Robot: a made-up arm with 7 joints. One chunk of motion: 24 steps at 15 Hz.
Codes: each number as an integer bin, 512 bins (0 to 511) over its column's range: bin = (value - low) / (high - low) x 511, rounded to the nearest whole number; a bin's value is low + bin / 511 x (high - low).
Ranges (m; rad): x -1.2..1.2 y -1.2..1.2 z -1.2..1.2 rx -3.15..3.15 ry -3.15..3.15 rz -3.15..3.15
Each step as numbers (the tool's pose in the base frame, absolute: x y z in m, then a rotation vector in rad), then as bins.
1 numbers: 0.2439 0.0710 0.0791 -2.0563 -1.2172 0.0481
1 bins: 307 271 272 89 157 259
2 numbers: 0.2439 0.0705 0.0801 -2.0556 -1.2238 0.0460
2 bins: 307 271 273 89 156 259
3 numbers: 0.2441 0.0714 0.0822 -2.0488 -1.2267 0.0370
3 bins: 307 271 273 89 156 259
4 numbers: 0.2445 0.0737 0.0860 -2.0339 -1.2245 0.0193
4 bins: 308 271 274 91 156 257
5 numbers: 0.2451 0.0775 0.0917 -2.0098 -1.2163 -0.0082
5 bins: 308 272 275 92 157 255
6 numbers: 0.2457 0.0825 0.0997 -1.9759 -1.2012 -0.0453
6 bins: 308 273 277 95 158 252
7 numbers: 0.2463 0.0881 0.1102 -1.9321 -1.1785 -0.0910
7 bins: 308 274 279 99 160 248
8 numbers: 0.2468 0.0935 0.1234 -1.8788 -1.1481 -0.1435
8 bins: 308 275 282 103 162 244
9 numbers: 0.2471 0.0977 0.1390 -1.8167 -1.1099 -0.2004
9 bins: 308 276 285 108 165 239
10 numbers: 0.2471 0.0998 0.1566 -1.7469 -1.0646 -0.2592
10 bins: 308 277 289 114 169 234
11 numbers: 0.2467 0.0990 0.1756 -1.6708 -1.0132 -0.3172
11 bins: 308 277 293 120 173 230
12 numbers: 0.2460 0.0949 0.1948 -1.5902 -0.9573 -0.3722
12 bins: 308 276 297 127 178 225
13 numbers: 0.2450 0.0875 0.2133 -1.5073 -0.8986 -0.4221
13 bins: 308 274 301 133 183 221
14 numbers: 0.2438 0.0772 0.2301 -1.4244 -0.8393 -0.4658
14 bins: 307 272 304 140 187 218
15 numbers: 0.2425 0.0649 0.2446 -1.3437 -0.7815 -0.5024
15 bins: 307 269 308 147 192 215
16 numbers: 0.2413 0.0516 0.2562 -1.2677 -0.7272 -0.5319
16 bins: 307 266 310 153 197 212
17 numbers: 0.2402 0.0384 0.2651 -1.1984 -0.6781 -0.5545
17 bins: 307 264 312 158 200 211
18 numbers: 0.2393 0.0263 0.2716 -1.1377 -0.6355 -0.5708
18 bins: 306 261 313 163 204 209
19 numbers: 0.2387 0.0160 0.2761 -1.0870 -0.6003 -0.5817
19 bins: 306 259 314 167 207 208
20 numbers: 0.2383 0.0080 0.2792 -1.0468 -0.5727 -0.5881
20 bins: 306 257 315 171 209 208
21 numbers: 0.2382 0.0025 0.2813 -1.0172 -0.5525 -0.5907
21 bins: 306 256 315 173 211 208
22 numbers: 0.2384 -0.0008 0.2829 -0.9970 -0.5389 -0.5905
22 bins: 306 255 316 175 212 208
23 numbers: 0.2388 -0.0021 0.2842 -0.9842 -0.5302 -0.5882
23 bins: 306 255 316 176 212 208
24 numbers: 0.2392 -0.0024 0.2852 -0.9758 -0.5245 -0.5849
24 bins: 306 255 316 176 213 208
